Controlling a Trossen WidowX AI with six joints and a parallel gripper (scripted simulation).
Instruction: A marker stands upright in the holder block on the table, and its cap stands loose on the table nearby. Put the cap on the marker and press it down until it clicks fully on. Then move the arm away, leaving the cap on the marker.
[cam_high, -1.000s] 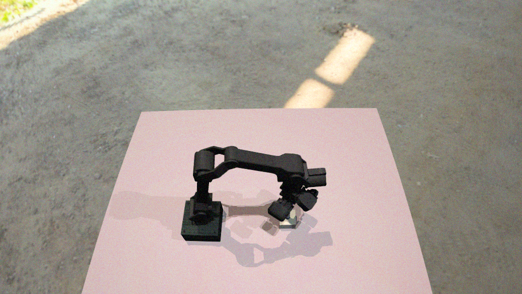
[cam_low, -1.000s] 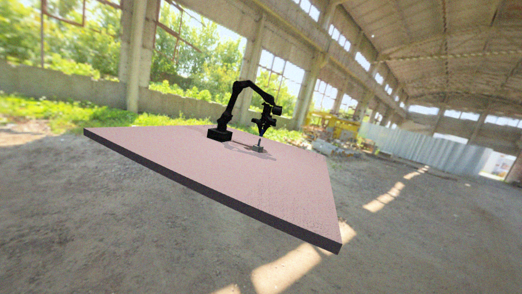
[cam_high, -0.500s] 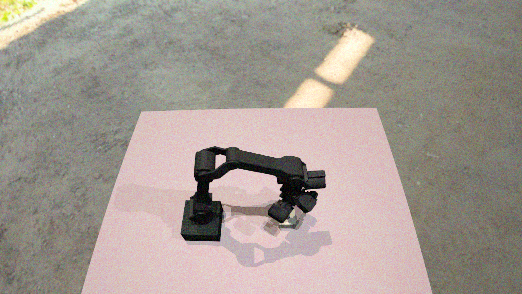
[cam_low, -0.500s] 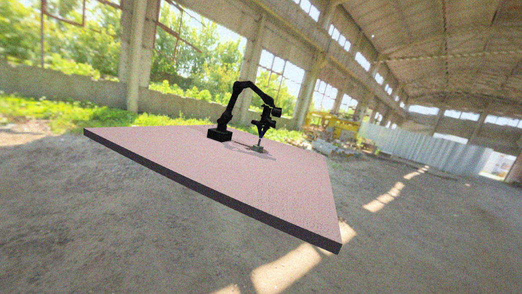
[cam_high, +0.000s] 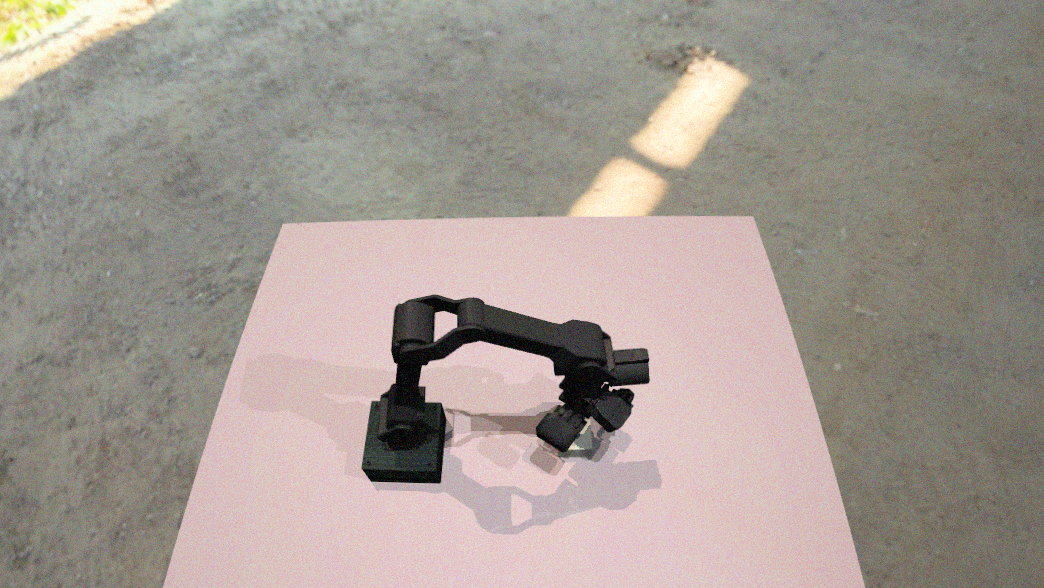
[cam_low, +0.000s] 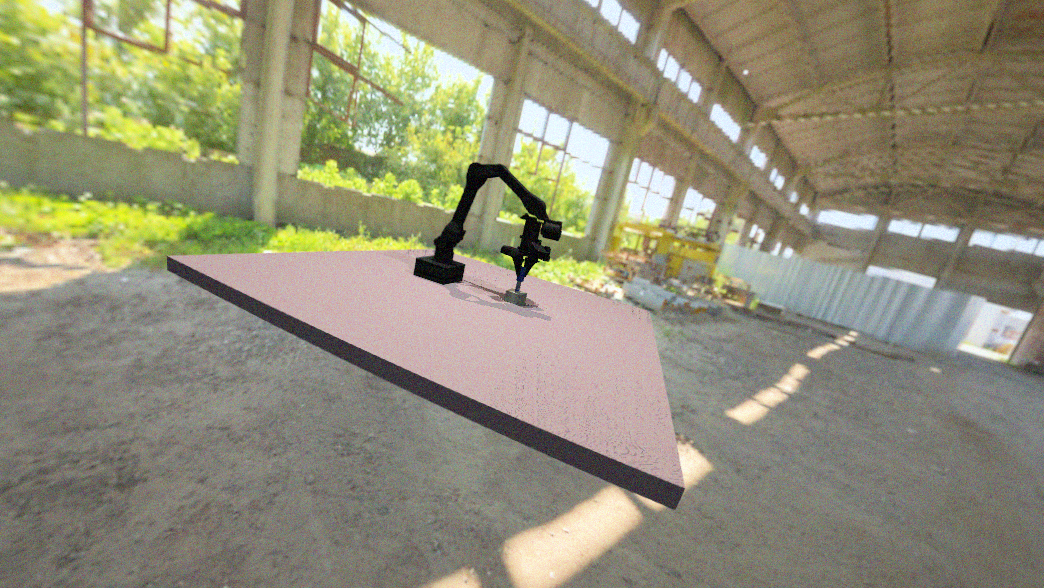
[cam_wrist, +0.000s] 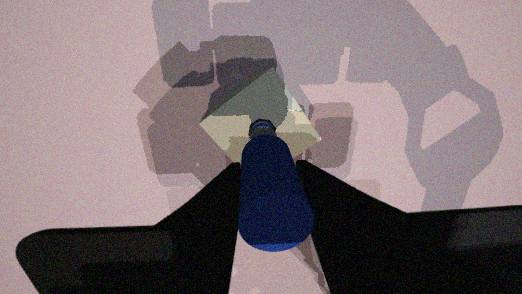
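My gripper tip is now 8 cm above the holder block. Round my gripper tip: dark blue cap 1 cm above.
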